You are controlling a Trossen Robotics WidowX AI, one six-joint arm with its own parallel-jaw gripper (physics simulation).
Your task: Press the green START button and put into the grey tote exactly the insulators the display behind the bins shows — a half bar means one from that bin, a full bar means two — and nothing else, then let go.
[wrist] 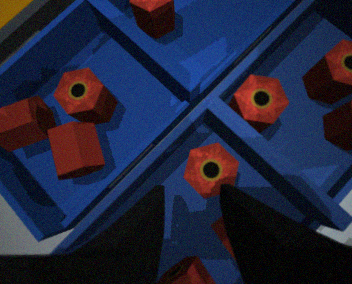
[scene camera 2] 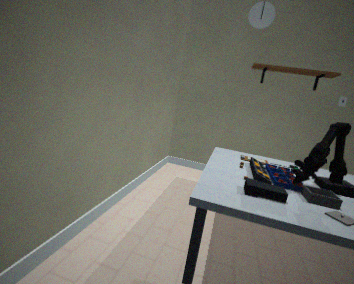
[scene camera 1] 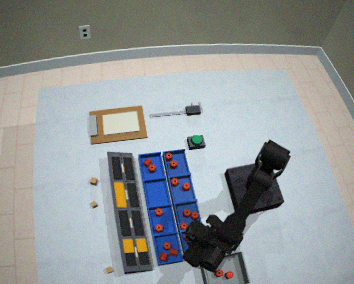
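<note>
My gripper (wrist: 192, 193) is partly open and empty, its dark fingertips low over the nearest end bin of the right blue row; the arm hides them in scene camera 1. An upright red insulator (wrist: 211, 170) lies just beyond the tips, and others lie partly hidden below. The blue bins (scene camera 1: 157, 192) hold red insulators, some upright, some on their sides; one left-row bin is empty. The display (scene camera 1: 131, 222) shows one full yellow bar in its second panel and two half bars in its fourth. The grey tote (scene camera 1: 244, 265) (scene camera 2: 322, 196) holds two red insulators (scene camera 1: 219, 273) (scene camera 1: 229, 275). The green START button (scene camera 1: 197, 140) stands behind the bins.
A clipboard (scene camera 1: 120, 123) and a caliper-like tool (scene camera 1: 192, 109) lie beyond the bins. Small tan blocks (scene camera 1: 93, 181) (scene camera 1: 109, 270) lie left of the display. A black box (scene camera 2: 265, 190) and a flat grey object (scene camera 2: 340, 217) sit near the table's front edge. Bin walls surround the fingertips.
</note>
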